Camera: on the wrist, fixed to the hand. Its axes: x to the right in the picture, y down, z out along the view.
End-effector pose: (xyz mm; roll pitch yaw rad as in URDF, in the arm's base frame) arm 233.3 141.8 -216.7 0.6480 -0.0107 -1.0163
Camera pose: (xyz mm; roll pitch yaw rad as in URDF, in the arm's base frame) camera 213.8 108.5 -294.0 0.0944 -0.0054 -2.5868
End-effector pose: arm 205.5 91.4 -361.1 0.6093 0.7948 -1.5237
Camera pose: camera 166.5 131.9 -426.7 -0.7116 -0.0307 -3.0628
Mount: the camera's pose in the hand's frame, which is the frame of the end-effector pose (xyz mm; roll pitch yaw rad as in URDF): 17.2 -73.9 -41.2 0.0835 -0.6534 -1.5704
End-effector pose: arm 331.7 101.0 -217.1 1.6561 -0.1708 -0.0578
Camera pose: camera 363.3 146.6 -283.3 0.3944 0.9802 -1.3678
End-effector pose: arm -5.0 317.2 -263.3 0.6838 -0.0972 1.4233
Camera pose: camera 29.6 337.1 -339.9 0.1810 0.0302 -0.1442
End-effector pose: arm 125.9 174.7 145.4 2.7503 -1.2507 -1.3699
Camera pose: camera 207.4 195.4 164.8 1.8195 0.2753 -0.8209
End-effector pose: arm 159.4 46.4 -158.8 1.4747 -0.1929 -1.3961
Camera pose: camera 198.3 21.0 -231.6 0.3633 0.8015 -2.7633
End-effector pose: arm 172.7 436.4 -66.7 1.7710 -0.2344 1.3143
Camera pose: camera 127.5 481.0 -125.2 0.5835 1.0642 0.1891
